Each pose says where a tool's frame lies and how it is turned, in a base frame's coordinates. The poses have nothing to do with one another.
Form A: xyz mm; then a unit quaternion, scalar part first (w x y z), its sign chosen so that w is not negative.
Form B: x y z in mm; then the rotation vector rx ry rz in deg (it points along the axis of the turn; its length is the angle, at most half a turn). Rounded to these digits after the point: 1 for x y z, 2 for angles.
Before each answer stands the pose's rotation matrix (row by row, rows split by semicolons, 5 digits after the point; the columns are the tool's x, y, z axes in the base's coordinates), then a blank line. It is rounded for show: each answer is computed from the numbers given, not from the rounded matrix.
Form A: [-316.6 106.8 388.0 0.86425 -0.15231 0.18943 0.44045]
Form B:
0.54024 -0.81902 0.19326; 0.70361 0.56561 0.43013; -0.46160 -0.09640 0.88184

[-316.6 106.8 388.0 -18.29 22.75 52.89]
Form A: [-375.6 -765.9 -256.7 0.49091 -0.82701 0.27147 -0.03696]
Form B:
0.84988 -0.41273 0.32767; -0.48530 -0.37062 0.79191; -0.20540 -0.83204 -0.51528

[-375.6 -765.9 -256.7 -115.05 37.77 -5.14]
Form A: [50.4 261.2 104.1 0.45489 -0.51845 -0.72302 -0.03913]
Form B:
-0.04857 0.78530 -0.61721; 0.71410 0.45936 0.52826; 0.69836 -0.41509 -0.58309

[50.4 261.2 104.1 -73.29 -102.20 -5.53]
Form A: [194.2 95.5 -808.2 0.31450 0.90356 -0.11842 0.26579]
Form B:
0.83066 -0.38118 0.40583; -0.04682 -0.77413 -0.63129; 0.55480 0.50539 -0.66089

[194.2 95.5 -808.2 136.44 -17.88 40.13]
